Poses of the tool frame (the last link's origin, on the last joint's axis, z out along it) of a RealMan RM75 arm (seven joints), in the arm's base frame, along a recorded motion.
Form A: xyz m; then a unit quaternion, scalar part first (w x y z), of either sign.
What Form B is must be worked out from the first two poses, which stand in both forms.
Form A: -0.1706 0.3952 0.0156 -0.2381 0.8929 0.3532 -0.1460
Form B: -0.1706 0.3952 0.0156 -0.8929 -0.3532 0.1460 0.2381
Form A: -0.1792 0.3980 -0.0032 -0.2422 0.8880 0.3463 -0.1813
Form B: -0.1792 0.3980 -0.0032 -0.8880 -0.3463 0.1813 0.2422
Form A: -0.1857 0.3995 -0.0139 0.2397 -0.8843 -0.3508 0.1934
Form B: -0.1857 0.3995 -0.0139 -0.8843 -0.3508 0.1934 0.2397
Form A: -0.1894 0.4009 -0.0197 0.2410 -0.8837 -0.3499 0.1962
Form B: -0.1894 0.4009 -0.0197 -0.8837 -0.3499 0.1962 0.2410
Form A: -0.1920 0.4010 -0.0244 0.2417 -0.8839 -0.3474 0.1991
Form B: -0.1920 0.4010 -0.0244 -0.8839 -0.3474 0.1991 0.2417
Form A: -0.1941 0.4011 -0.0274 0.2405 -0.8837 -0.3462 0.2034
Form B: -0.1941 0.4011 -0.0274 -0.8837 -0.3462 0.2034 0.2405
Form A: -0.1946 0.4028 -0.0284 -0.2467 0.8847 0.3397 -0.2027
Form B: -0.1946 0.4028 -0.0284 -0.8847 -0.3397 0.2027 0.2467
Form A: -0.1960 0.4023 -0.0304 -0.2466 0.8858 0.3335 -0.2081
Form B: -0.1960 0.4023 -0.0304 -0.8858 -0.3335 0.2081 0.2466
